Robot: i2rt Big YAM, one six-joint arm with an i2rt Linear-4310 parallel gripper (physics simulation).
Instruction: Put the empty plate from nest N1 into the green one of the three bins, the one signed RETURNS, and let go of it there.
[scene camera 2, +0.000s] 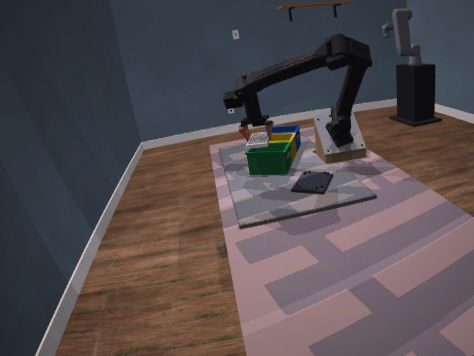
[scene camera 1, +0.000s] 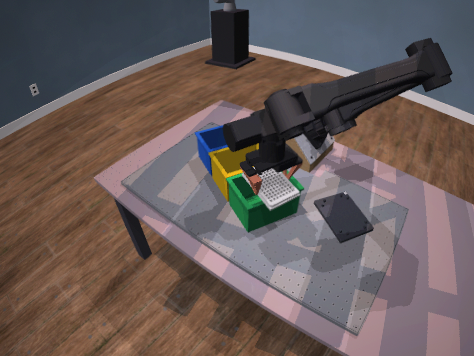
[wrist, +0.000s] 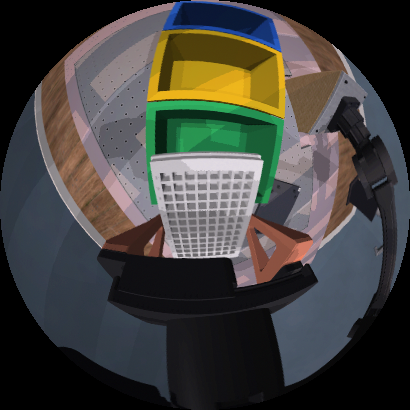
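Seen in the pictures: gripper, between the fingertips: (scene camera 2: 259, 142) (scene camera 1: 271, 186) (wrist: 205, 217); arm's base, origin of its link: (scene camera 2: 339, 133) (scene camera 1: 310, 130) (wrist: 341, 112).
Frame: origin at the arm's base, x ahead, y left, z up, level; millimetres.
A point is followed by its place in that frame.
Observation:
The white plate (scene camera 1: 278, 192) @[x 396, y 63, z 57 mm] (scene camera 2: 257, 141) @[x 392, y 59, z 58 mm] (wrist: 205, 197) @[x 365, y 6, z 61 mm], a block with a grid of square wells, is between the fingers of my gripper (scene camera 1: 274, 182) @[x 378, y 34, z 46 mm] (scene camera 2: 258, 138) @[x 378, y 34, z 46 mm] (wrist: 205, 217) @[x 378, y 34, z 46 mm]. My gripper is shut on its two sides. The plate is over the green bin (scene camera 1: 272, 217) @[x 368, y 43, z -71 mm] (scene camera 2: 269, 161) @[x 353, y 52, z -37 mm] (wrist: 151, 131) @[x 384, y -69, z 5 mm], at rim height or a little above it, and overlaps the bin's wall nearest scene camera 1. Whether it touches the rim I cannot tell. Part of the bin's opening shows beside the plate in the wrist view. The RETURNS sign cannot be read.
The yellow bin (scene camera 1: 220, 175) @[x 340, y -146, z -29 mm] (wrist: 217, 75) @[x 247, y -127, z -89 mm] adjoins the green one, and the blue bin (scene camera 1: 203, 150) @[x 266, y -267, z -30 mm] (wrist: 222, 20) stands beyond it. A dark nest plate with small posts (scene camera 1: 343, 217) @[x 252, y 221, z -84 mm] (scene camera 2: 313, 182) @[x 245, y 235, z -83 mm] (wrist: 280, 200) @[x 219, y 193, z -83 mm] lies on the perforated board (scene camera 1: 240, 265) @[x 532, y 44, z -95 mm] (scene camera 2: 260, 212) @[x 479, y 329, z -95 mm]. The arm's slanted base (scene camera 2: 345, 153) @[x 5, y 60, z -74 mm] stands behind.

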